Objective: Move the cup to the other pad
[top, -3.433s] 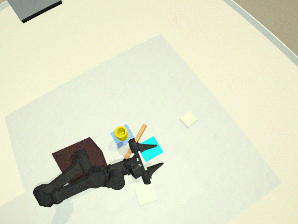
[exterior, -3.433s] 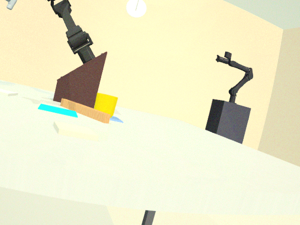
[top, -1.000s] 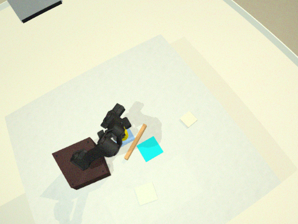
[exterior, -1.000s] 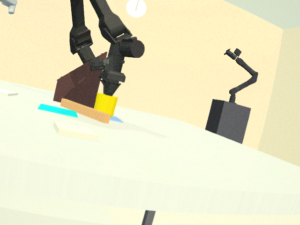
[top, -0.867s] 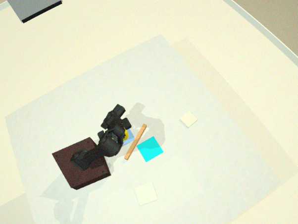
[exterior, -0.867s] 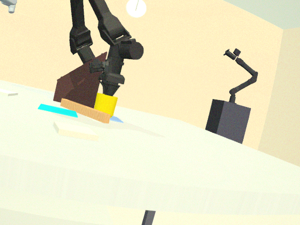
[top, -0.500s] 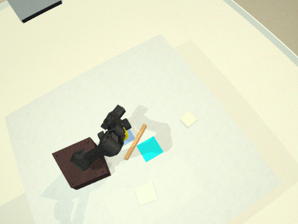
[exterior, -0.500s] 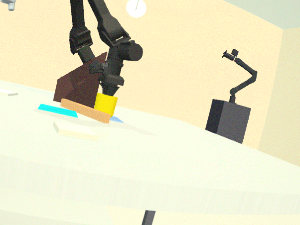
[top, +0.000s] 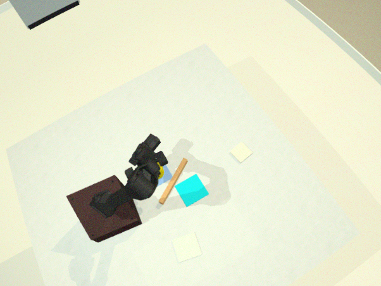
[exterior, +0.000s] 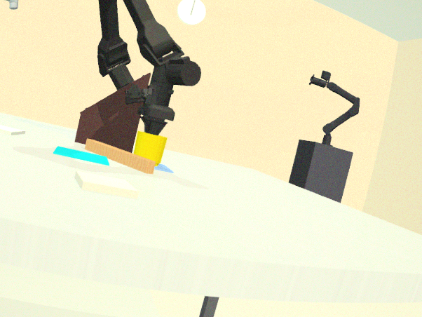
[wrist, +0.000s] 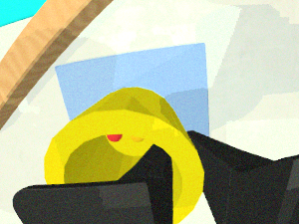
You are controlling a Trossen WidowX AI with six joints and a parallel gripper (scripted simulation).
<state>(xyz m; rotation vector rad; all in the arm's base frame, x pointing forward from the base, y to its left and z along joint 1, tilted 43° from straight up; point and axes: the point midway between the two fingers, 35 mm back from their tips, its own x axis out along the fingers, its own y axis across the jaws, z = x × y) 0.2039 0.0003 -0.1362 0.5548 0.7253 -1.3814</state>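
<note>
The red marble lies 40 mm ahead of my gripper tip, 20 mm below it and 10 mm to the left of it. Also, from my gripper tip: wooden bar (90 mm ahead, 60 mm to the right, 30 mm below); then light blue pad (50 mm below, 30 mm ahead, 10 mm to the left); then yellow cup (20 mm ahead).
</note>
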